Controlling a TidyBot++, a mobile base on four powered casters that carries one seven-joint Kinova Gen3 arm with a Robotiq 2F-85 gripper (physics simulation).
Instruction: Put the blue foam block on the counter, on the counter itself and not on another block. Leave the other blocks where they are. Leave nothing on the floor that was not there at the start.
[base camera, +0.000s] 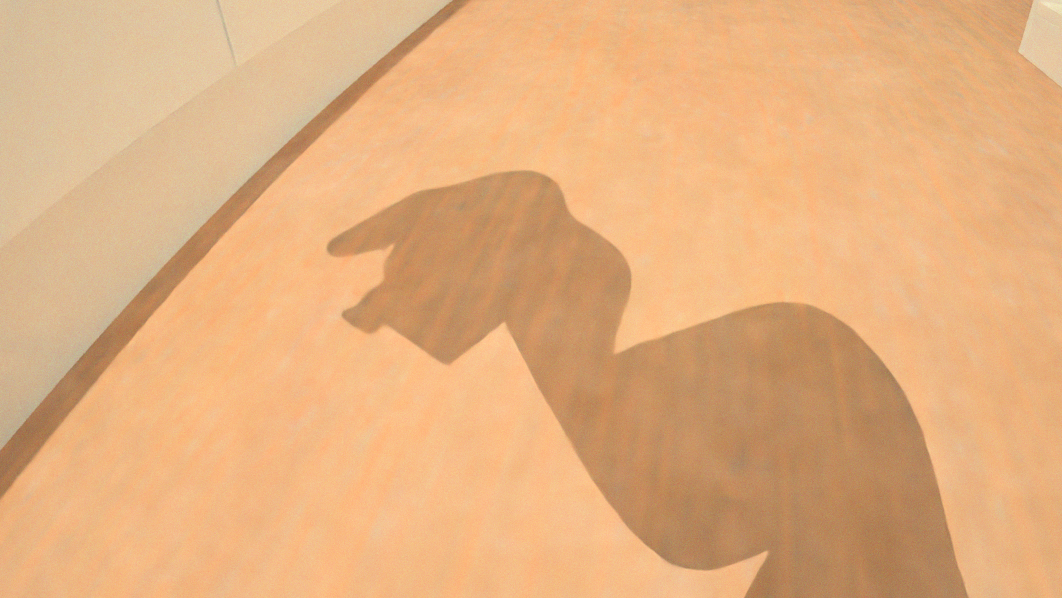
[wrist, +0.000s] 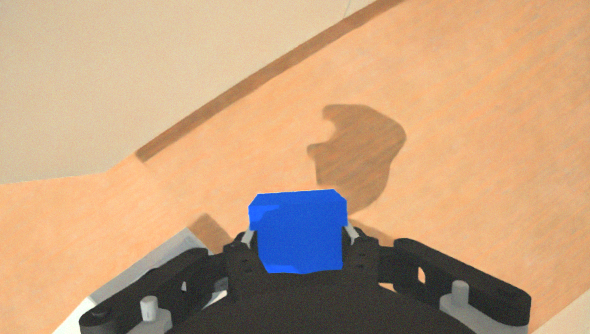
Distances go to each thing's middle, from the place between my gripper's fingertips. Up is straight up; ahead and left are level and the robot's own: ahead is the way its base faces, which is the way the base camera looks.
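There is the blue foam block (wrist: 299, 232), and I find it 10 mm below my hand, 10 mm behind it and 10 mm to the right of it.
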